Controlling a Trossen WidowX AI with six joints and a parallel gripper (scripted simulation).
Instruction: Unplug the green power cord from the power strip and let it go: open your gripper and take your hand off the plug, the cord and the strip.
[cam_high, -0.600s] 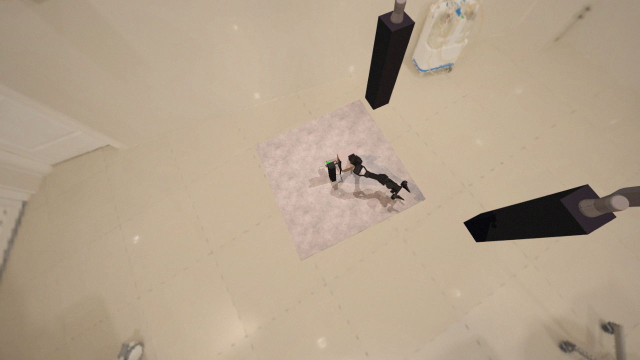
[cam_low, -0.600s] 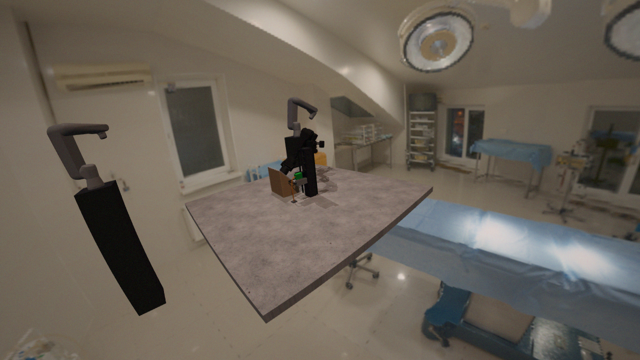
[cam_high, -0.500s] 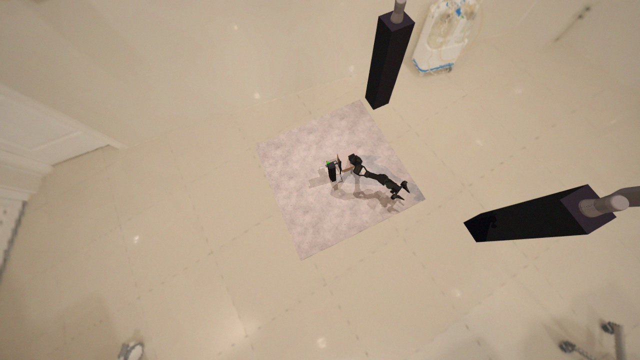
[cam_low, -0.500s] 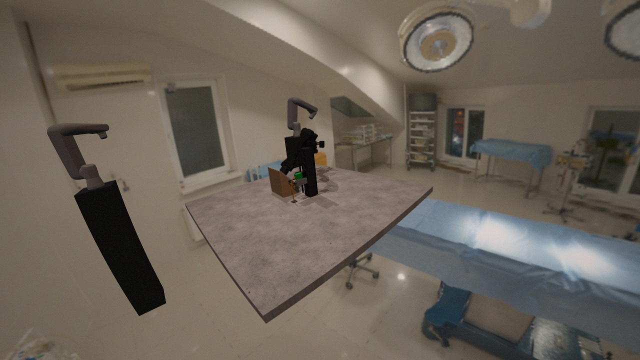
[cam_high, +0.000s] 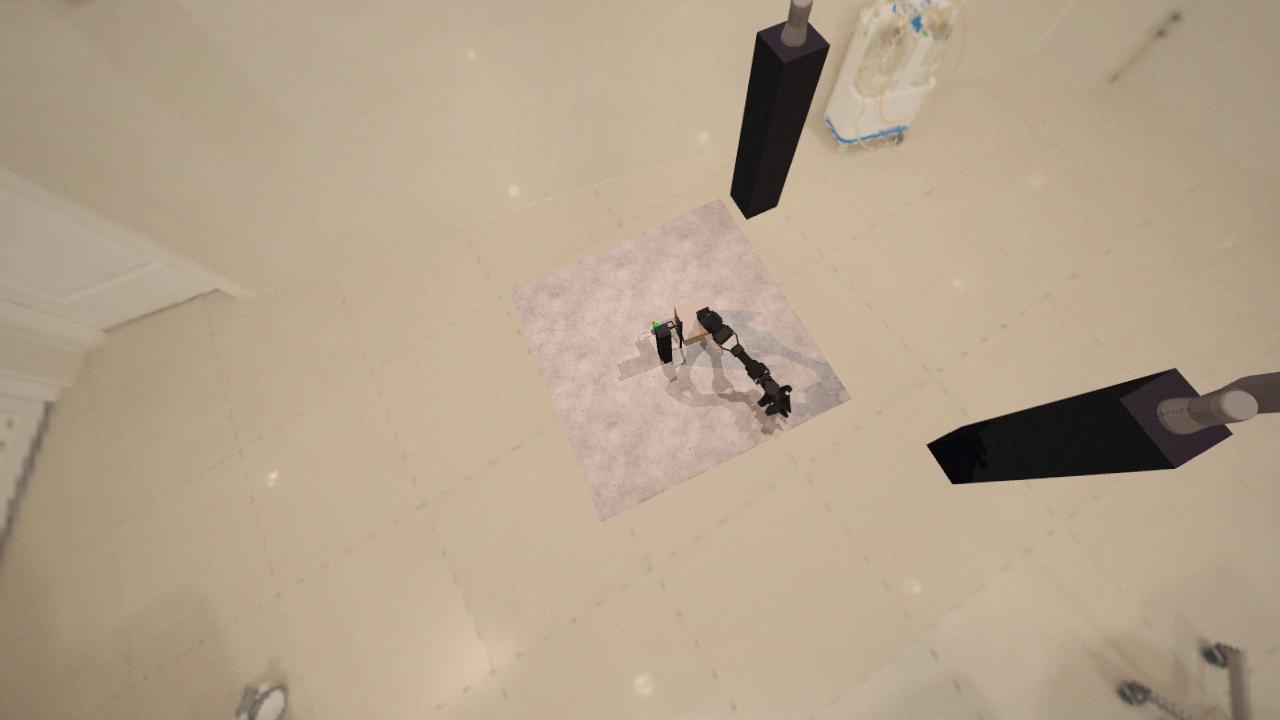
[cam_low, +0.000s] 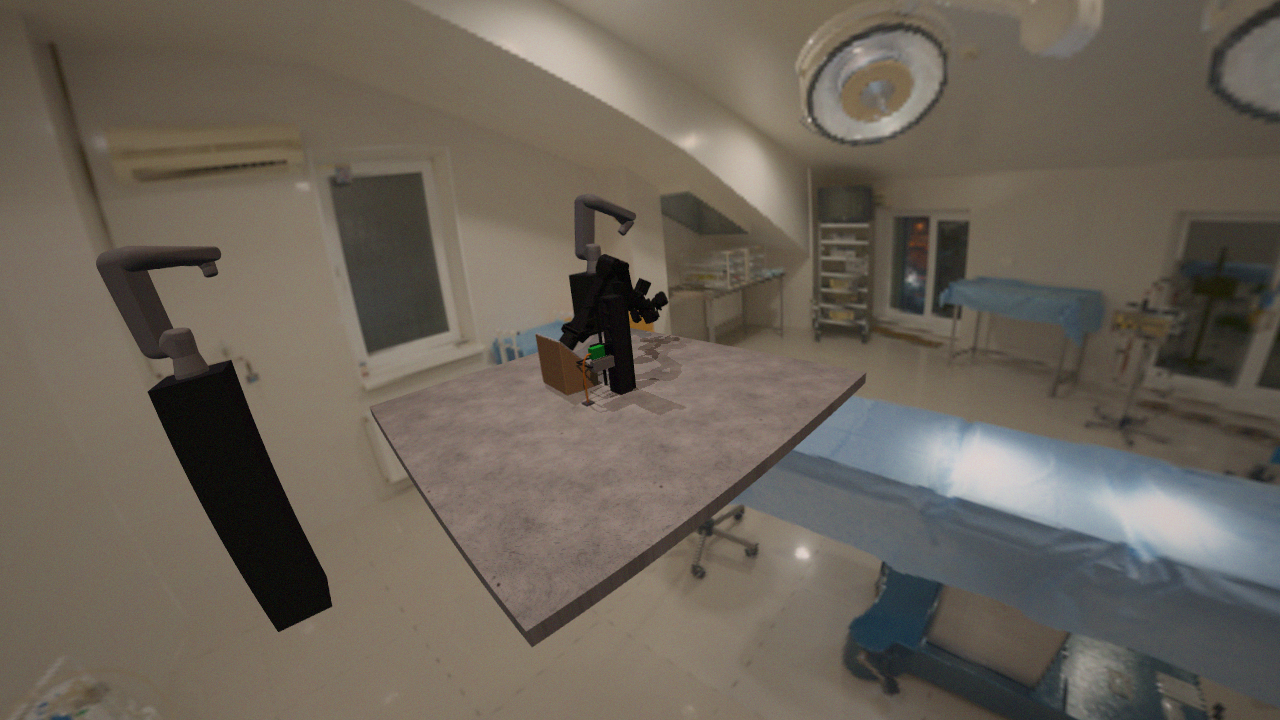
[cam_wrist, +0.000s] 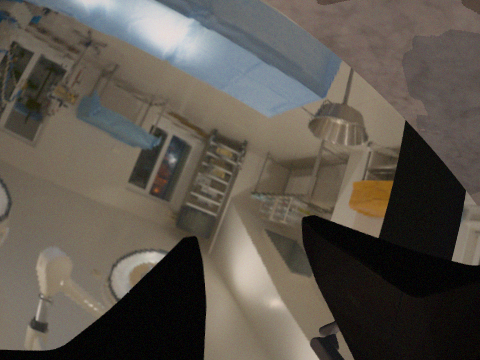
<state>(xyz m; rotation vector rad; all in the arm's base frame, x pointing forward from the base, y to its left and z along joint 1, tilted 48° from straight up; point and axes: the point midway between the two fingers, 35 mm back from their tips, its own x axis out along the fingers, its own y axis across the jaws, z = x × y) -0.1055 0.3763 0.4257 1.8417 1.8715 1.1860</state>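
The green plug is 350 mm ahead of my gripper tip, 600 mm to the right of it and 40 mm above it. The rest, counted from my gripper tip: black post: 360 mm ahead, 500 mm to the right, 50 mm above.
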